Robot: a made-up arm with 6 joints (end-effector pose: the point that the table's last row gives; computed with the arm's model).
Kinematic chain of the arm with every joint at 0, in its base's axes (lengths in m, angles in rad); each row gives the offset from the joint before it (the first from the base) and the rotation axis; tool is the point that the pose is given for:
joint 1: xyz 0 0 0.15 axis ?
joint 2: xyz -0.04 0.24 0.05 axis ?
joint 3: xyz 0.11 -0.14 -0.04 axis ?
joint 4: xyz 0 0.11 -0.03 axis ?
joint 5: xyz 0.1 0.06 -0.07 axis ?
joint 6: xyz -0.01 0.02 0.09 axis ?
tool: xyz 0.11 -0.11 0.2
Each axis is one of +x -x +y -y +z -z.
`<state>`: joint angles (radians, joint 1 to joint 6).
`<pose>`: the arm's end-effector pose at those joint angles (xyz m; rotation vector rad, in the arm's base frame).
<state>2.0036 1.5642 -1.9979 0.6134 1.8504 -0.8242</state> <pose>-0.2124 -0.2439 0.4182 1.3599 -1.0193 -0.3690</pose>
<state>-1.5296 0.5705 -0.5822 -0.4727 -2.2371 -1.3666</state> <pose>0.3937 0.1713 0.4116 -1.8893 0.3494 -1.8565</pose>
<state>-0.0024 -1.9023 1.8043 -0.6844 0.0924 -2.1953</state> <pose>0.0475 0.3416 0.1970 -0.1868 0.6415 2.0471</pose>
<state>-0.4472 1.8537 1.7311 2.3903 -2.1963 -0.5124</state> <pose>-0.0091 -0.2856 0.1151 -0.7434 2.0832 -1.2047</pose>
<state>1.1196 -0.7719 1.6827 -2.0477 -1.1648 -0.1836</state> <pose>0.2983 0.0926 0.2629 -2.4294 0.6587 -1.5608</pose>
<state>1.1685 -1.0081 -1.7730 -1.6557 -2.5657 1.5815</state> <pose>0.0225 0.0286 0.3485 -0.7121 -1.3471 -0.4842</pose>
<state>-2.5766 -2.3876 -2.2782 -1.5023 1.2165 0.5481</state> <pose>0.2510 -0.2125 -0.3390 2.2266 -0.2186 0.3037</pose>
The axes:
joint 1: +y
joint 2: +y
joint 3: +z
joint 4: +y
joint 5: -x
joint 6: -x

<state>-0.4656 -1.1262 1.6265 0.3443 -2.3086 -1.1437</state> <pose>0.3389 0.1819 0.0342 1.5532 1.1318 0.8031</pose>
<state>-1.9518 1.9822 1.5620 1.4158 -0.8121 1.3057</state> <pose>-0.0426 0.3638 -0.1369 -1.4276 0.8156 1.6145</pose>
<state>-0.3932 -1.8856 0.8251 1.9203 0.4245 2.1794</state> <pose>0.3174 0.2591 0.0823 2.8502 -0.4497 0.6264</pose>
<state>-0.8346 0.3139 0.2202 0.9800 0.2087 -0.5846</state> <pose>0.3051 0.1850 0.1958 0.2170 0.4802 0.0742</pose>
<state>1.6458 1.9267 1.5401 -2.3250 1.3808 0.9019</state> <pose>0.3292 0.0654 -0.1147 -1.2202 2.0477 0.2489</pose>
